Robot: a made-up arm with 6 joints. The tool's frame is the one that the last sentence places.
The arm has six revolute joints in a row. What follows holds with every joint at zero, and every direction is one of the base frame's.
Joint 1 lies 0.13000 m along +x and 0.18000 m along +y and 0.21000 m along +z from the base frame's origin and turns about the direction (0.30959, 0, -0.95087).
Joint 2 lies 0.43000 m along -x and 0.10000 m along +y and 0.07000 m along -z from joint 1 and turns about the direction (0.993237, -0.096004, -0.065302).
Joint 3 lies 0.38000 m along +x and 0.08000 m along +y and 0.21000 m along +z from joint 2 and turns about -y.
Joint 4 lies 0.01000 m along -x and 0.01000 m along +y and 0.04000 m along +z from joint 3 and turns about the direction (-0.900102, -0.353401, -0.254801).
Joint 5 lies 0.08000 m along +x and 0.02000 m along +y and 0.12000 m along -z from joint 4 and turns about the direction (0.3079, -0.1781, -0.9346).
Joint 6 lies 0.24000 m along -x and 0.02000 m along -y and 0.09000 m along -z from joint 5 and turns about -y.
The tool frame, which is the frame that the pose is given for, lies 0.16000 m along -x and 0.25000 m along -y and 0.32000 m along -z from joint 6; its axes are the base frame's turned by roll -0.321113, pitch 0.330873 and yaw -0.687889 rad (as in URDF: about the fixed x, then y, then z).
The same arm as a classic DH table. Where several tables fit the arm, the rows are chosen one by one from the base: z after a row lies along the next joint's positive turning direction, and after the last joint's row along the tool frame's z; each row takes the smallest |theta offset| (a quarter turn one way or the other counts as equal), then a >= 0, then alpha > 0; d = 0 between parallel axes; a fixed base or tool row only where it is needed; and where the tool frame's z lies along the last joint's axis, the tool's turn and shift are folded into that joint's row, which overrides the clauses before.
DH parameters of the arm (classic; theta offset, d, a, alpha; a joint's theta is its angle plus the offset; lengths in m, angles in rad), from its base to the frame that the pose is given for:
base (fixed): 1.5708 0.6093 0.18 2.8268
joint 1: 0.1035 0.5278 0.055 -1.1922
joint 2: 1.5324 -0.1049 0.2345 -1.4746
joint 3: 0.3415 -0.1248 0.0412 -1.2096
joint 4: -1.3884 -0.0531 -0.0279 1.5469
joint 5: -1.208 0.145 -0.2561 -1.3917
joint 6: -0.7728 0.2509 -0.0033 -1.6189
tool (fixed): -0.645 -0.3582 0 0

